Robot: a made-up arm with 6 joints. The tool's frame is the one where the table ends. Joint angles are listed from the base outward.
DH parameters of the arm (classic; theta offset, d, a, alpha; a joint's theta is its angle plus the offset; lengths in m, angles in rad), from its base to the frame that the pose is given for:
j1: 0 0.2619 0 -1.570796
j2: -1.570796 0 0.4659 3.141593
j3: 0 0 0 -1.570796
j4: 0 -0.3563 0 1.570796
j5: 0 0.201 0 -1.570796
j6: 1.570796 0 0 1.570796
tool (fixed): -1.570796 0 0 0
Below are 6 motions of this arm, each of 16 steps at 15 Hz.
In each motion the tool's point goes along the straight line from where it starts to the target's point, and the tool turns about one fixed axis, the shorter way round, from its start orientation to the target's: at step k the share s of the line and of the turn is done. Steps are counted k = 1, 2, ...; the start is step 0. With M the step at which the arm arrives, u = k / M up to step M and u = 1 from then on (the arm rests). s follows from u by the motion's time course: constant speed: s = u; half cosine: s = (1 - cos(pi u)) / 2; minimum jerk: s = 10 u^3 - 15 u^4 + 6 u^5.
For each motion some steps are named. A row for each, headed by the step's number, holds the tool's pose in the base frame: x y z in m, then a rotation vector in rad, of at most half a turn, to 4 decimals.
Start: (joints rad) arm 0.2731 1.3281 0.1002 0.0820 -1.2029 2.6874
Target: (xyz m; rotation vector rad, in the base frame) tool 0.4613 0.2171 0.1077 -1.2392 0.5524 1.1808
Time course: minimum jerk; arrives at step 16
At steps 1, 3, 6, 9, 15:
1: 0.6194 -0.0339 0.0440 1.1160 -0.4815 -2.7124
3: 0.6121 -0.0222 0.0470 1.1867 -0.5133 -2.7560
6: 0.5762 0.0348 0.0614 -1.3230 0.5777 2.5024
9: 0.5222 0.1205 0.0832 -1.3272 0.5858 1.8701
15: 0.4617 0.2165 0.1076 -1.2399 0.5527 1.1847

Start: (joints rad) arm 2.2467 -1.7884 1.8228 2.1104 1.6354 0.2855
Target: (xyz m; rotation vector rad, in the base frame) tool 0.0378 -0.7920 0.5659 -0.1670 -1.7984 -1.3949
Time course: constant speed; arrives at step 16
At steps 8, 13, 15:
8: 0.1959 -0.6992 0.2061 -0.1514 -1.4443 -1.6665
13: 0.0971 -0.7572 0.4310 -0.1616 -1.6694 -1.5024
15: 0.0576 -0.7804 0.5209 -0.1653 -1.7559 -1.4315

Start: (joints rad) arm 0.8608 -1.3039 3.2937 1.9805 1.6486 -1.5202
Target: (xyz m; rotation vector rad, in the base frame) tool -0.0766 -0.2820 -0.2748 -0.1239 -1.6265 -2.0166
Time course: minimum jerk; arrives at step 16
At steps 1, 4, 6, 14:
1: -0.2605 -0.1809 0.0091 0.4651 2.1463 2.0713
4: -0.2418 -0.1912 -0.0197 0.4434 2.1716 2.1488
6: -0.2102 -0.2086 -0.0686 -0.3877 -2.1264 -2.1949
14: -0.0796 -0.2804 -0.2702 -0.1292 -1.6373 -2.0213

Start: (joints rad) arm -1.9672 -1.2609 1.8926 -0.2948 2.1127 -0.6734
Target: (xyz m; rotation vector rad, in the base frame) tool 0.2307 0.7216 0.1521 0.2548 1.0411 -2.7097
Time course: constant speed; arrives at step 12
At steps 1, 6, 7, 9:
1: 0.1400 0.8052 0.4326 1.1369 0.3334 -2.3014
6: 0.1812 0.7672 0.3051 0.7707 0.6547 -2.5333
7: 0.1895 0.7596 0.2796 0.6903 0.7193 -2.5709
9: 0.2060 0.7444 0.2286 0.5228 0.8486 -2.6367

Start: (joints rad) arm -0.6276 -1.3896 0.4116 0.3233 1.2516 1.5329
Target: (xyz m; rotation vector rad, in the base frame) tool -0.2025 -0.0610 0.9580 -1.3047 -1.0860 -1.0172
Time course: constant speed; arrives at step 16
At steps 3, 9, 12, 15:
3: -0.5247 0.1503 0.7306 1.2053 1.7887 1.9047
9: -0.3760 0.0528 0.8356 -1.4417 -1.6378 -1.6619
12: -0.3016 0.0040 0.8880 -1.3993 -1.4001 -1.3801
15: -0.2273 -0.0447 0.9405 -1.3320 -1.1642 -1.1066

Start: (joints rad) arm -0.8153 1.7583 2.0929 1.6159 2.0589 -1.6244
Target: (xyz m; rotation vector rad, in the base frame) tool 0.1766 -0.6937 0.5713 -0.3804 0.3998 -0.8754
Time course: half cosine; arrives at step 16
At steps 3, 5, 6, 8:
3: 0.4782 -0.5383 0.4893 -0.3304 0.0712 1.0465
5: 0.4328 -0.5617 0.5016 -0.3538 0.1315 0.7594
6: 0.4043 -0.5764 0.5094 -0.3656 0.1673 0.5790
8: 0.3413 -0.6088 0.5265 -0.3837 0.2411 0.1783

